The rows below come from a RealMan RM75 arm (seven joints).
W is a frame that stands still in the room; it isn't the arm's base.
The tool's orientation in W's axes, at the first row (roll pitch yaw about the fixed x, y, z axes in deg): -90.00 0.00 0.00
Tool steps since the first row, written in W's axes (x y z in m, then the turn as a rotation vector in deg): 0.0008 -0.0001 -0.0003 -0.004 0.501 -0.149; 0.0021 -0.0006 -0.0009 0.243 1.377 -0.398; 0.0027 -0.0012 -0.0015 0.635 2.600 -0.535; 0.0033 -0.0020 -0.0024 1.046 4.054 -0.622; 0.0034 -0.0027 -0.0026 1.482 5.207 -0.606; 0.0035 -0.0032 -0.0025 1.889 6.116 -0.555; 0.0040 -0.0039 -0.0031 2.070 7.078 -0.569; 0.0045 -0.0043 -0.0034 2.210 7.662 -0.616; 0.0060 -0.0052 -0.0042 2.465 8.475 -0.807; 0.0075 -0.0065 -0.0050 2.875 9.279 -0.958; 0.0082 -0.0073 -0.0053 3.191 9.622 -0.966; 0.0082 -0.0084 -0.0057 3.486 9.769 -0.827
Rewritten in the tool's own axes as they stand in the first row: 0.0008 0.0003 -0.0001 -0.004 0.149 0.501; 0.0021 0.0009 -0.0006 0.243 0.398 1.377; 0.0027 0.0015 -0.0012 0.635 0.535 2.600; 0.0033 0.0024 -0.0020 1.046 0.622 4.054; 0.0034 0.0026 -0.0027 1.482 0.606 5.207; 0.0035 0.0025 -0.0032 1.889 0.555 6.116; 0.0040 0.0031 -0.0039 2.070 0.569 7.078; 0.0045 0.0034 -0.0043 2.210 0.616 7.662; 0.0060 0.0042 -0.0052 2.465 0.807 8.475; 0.0075 0.0050 -0.0065 2.875 0.958 9.279; 0.0082 0.0053 -0.0073 3.191 0.966 9.622; 0.0082 0.0057 -0.0084 3.486 0.827 9.769
